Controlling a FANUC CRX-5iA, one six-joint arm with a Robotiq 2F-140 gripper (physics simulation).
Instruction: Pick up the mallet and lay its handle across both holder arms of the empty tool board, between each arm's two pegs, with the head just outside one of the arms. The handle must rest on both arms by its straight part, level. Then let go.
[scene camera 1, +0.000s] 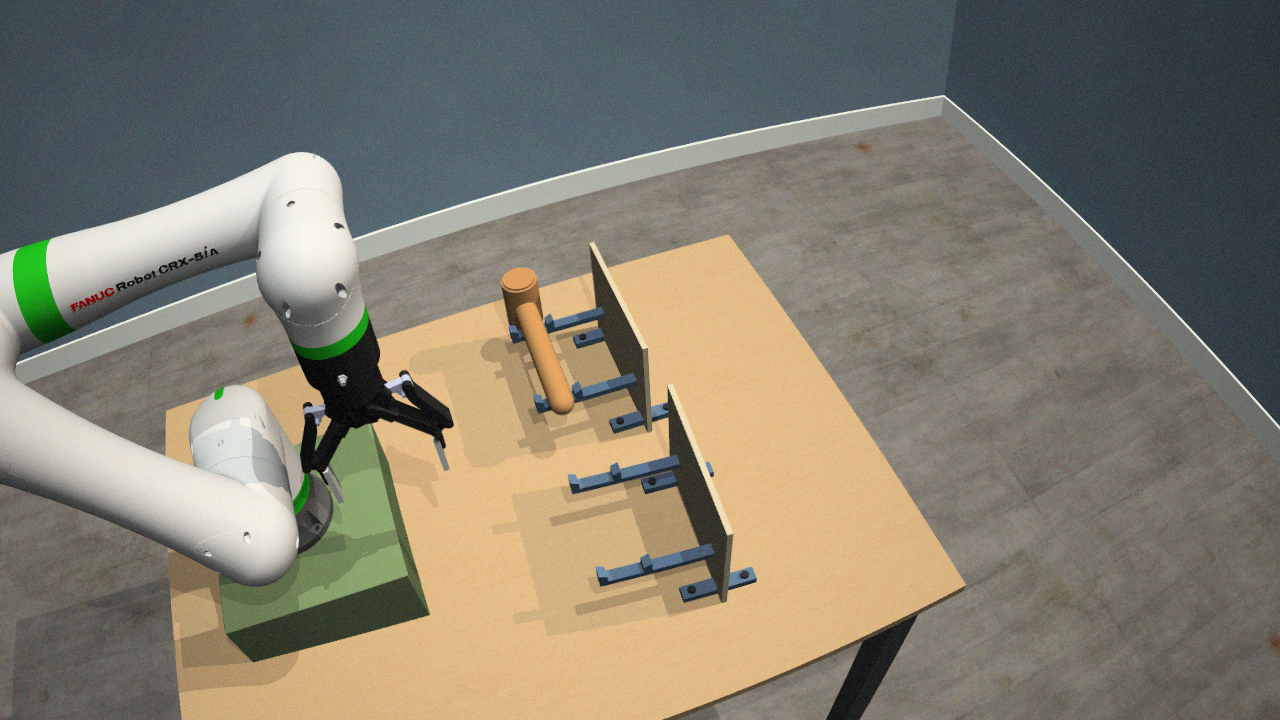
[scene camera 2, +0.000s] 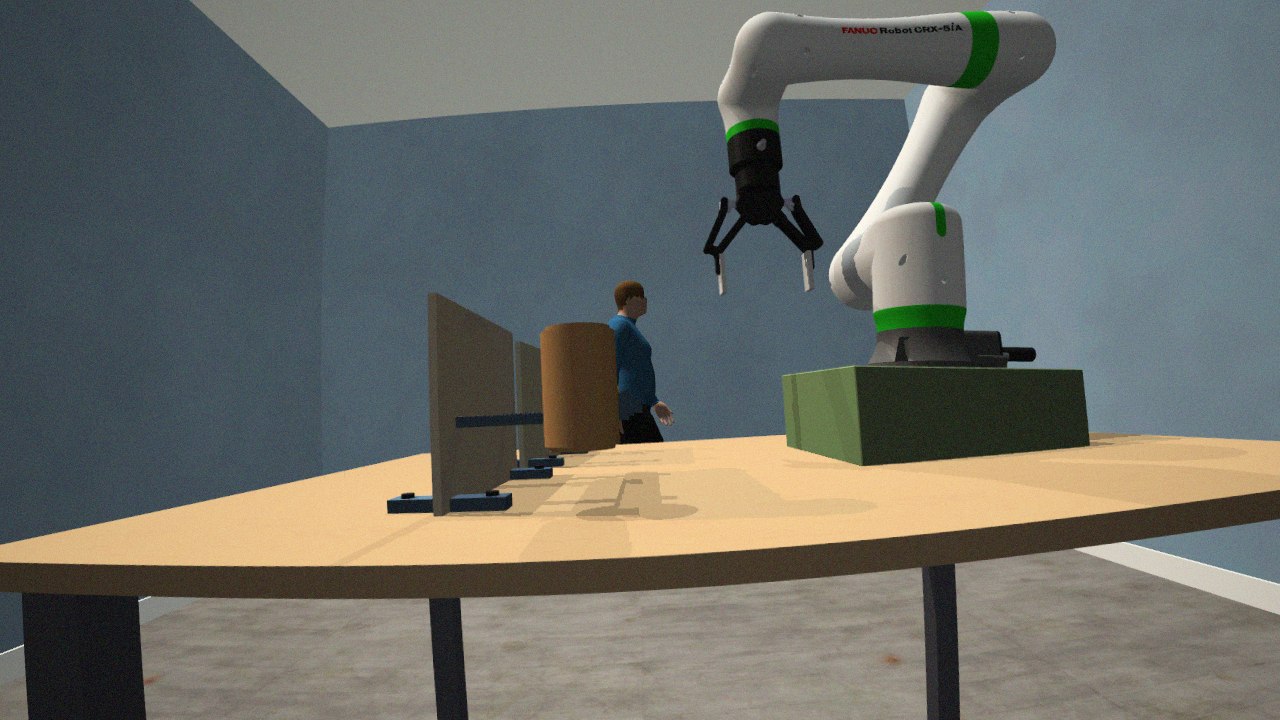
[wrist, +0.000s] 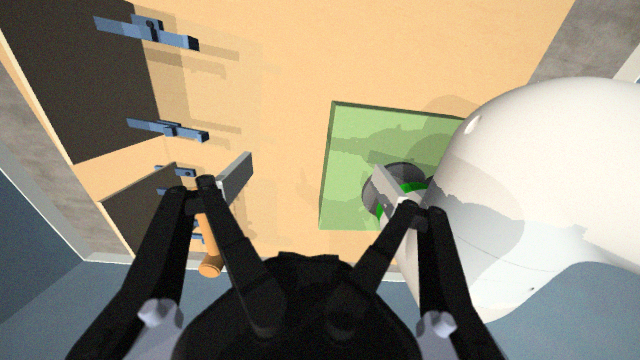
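The orange-brown mallet (scene camera 1: 544, 356) (scene camera 2: 579, 385) (wrist: 211, 270) rests with its handle across both blue arms of the far tool board (scene camera 1: 624, 331) (scene camera 2: 469, 402) (wrist: 145, 215), between each arm's pegs. Its thick head is just outside the farther arm. The empty tool board (scene camera 1: 702, 510) (wrist: 90, 90) stands upright nearer scene camera 1; its two arms (scene camera 1: 640, 470) (scene camera 1: 662, 562) (wrist: 175, 130) (wrist: 165, 35) hold nothing. My gripper (scene camera 1: 391, 481) (scene camera 2: 765, 291) (wrist: 313, 168) is open and empty, pointing down high over the table's robot side, apart from the mallet and both boards.
The arm stands on a green block (scene camera 1: 340, 617) (scene camera 2: 966, 411) (wrist: 345, 190) on the wooden table (scene camera 1: 832, 501) (scene camera 2: 223, 528) (wrist: 300, 50). Blue feet hold the boards upright. A person in a blue top (scene camera 2: 633, 358) stands beyond the table in the scene camera 2 view.
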